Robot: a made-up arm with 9 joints. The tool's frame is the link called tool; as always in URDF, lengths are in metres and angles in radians.
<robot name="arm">
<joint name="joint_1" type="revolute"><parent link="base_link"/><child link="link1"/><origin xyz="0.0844 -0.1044 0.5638"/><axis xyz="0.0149 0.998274 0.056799"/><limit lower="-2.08" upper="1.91"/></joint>
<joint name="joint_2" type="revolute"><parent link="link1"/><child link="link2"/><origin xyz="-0.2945 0.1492 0.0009"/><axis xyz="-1 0 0"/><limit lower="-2.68" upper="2.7"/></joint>
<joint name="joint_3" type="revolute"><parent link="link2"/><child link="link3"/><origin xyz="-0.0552 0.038 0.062"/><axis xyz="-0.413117 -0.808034 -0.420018"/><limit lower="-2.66" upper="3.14"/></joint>
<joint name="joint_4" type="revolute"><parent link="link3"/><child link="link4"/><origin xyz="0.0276 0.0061 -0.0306"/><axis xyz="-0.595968 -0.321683 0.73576"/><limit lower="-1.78" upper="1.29"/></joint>
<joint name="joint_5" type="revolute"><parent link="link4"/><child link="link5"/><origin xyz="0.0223 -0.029 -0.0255"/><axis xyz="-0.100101 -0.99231 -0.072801"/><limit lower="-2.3" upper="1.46"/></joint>
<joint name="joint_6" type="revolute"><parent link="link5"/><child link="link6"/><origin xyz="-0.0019 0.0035 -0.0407"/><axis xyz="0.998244 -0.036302 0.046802"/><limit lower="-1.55" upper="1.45"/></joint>
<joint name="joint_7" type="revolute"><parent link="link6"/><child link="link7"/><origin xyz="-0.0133 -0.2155 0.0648"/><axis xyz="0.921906 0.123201 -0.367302"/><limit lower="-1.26" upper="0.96"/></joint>
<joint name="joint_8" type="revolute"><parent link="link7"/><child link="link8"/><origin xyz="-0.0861 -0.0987 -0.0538"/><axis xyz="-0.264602 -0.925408 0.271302"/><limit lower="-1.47" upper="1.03"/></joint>
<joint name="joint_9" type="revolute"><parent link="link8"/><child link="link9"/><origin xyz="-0.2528 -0.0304 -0.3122"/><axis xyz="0 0 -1"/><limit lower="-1.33" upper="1.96"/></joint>
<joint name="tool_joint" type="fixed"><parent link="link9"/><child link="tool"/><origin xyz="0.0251 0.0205 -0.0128" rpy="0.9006 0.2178 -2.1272"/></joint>
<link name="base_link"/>
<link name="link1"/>
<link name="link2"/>
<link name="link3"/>
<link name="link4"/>
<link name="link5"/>
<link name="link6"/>
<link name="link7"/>
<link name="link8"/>
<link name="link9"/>
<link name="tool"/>
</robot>
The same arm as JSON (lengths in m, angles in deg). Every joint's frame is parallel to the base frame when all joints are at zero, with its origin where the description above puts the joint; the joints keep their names.
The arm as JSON. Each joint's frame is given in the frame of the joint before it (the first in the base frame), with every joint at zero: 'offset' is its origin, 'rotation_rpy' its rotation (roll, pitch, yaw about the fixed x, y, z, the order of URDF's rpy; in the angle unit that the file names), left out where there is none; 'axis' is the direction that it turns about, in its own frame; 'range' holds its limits. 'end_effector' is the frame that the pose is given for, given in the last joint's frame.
{"length_unit": "m", "angle_unit": "deg", "chain": [
  {"id": "joint_1", "offset": [0.0844, -0.1044, 0.5638], "axis": [0.0149, 0.998274, 0.056799], "range": [-119.18, 109.43]},
  {"id": "joint_2", "offset": [-0.2945, 0.1492, 0.0009], "axis": [-1.0, 0.0, 0.0], "range": [-153.55, 154.7]},
  {"id": "joint_3", "offset": [-0.0552, 0.038, 0.062], "axis": [-0.413117, -0.808034, -0.420018], "range": [-152.41, 179.91]},
  {"id": "joint_4", "offset": [0.0276, 0.0061, -0.0306], "axis": [-0.595968, -0.321683, 0.73576], "range": [-101.99, 73.91]},
  {"id": "joint_5", "offset": [0.0223, -0.029, -0.0255], "axis": [-0.100101, -0.99231, -0.072801], "range": [-131.78, 83.65]},
  {"id": "joint_6", "offset": [-0.0019, 0.0035, -0.0407], "axis": [0.998244, -0.036302, 0.046802], "range": [-88.81, 83.08]},
  {"id": "joint_7", "offset": [-0.0133, -0.2155, 0.0648], "axis": [0.921906, 0.123201, -0.367302], "range": [-72.19, 55.0]},
  {"id": "joint_8", "offset": [-0.0861, -0.0987, -0.0538], "axis": [-0.264602, -0.925408, 0.271302], "range": [-84.22, 59.01]},
  {"id": "joint_9", "offset": [-0.2528, -0.0304, -0.3122], "axis": [0.0, 0.0, -1.0], "range": [-76.2, 112.3]}
], "end_effector": {"offset": [0.0251, 0.0205, -0.0128], "rotation_rpy": [51.6, 12.48, -121.88]}}

